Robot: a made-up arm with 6 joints.
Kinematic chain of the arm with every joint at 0, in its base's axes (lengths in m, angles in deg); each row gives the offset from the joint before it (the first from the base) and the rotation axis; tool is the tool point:
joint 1: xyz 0 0 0.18 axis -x
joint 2: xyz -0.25 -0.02 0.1 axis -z
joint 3: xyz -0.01 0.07 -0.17 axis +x
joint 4: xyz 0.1 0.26 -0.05 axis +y
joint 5: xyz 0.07 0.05 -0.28 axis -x
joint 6: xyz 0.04 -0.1 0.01 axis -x
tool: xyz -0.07 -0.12 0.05
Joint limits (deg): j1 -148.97..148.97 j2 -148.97..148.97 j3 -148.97..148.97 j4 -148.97..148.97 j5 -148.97..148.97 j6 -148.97..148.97
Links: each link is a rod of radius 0.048 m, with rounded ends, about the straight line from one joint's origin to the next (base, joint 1, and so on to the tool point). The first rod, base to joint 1, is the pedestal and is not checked.
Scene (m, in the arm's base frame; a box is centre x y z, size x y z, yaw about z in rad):
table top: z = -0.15
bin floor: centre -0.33 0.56 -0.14 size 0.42 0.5 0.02 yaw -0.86
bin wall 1: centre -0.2 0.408 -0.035 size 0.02 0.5 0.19 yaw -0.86
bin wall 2: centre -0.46 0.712 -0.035 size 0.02 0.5 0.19 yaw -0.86
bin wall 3: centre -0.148 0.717 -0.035 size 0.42 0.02 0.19 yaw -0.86
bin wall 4: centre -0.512 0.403 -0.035 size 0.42 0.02 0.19 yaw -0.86
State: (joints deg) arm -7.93 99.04 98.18 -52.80 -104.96 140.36
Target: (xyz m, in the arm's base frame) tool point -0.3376 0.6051 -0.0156
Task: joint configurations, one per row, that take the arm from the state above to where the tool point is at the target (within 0.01 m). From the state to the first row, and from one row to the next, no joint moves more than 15 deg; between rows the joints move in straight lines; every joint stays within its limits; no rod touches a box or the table.
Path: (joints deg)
1: -7.09 84.39 94.44 -45.89 -109.76 133.01
2: -6.24 69.75 90.71 -38.98 -114.55 125.67
3: -5.40 55.10 86.97 -32.07 -119.35 118.32
4: -4.56 40.46 83.24 -25.16 -124.14 110.98
5: -3.72 25.81 79.50 -18.25 -128.94 103.63
6: -2.87 11.16 75.77 -11.34 -133.73 96.29
7: -2.03 -3.48 72.03 -4.43 -138.53 88.94
8: -1.19 -18.13 68.30 2.48 -143.32 81.60
9: 8.83 -18.90 55.76 0.40 -145.15 76.32

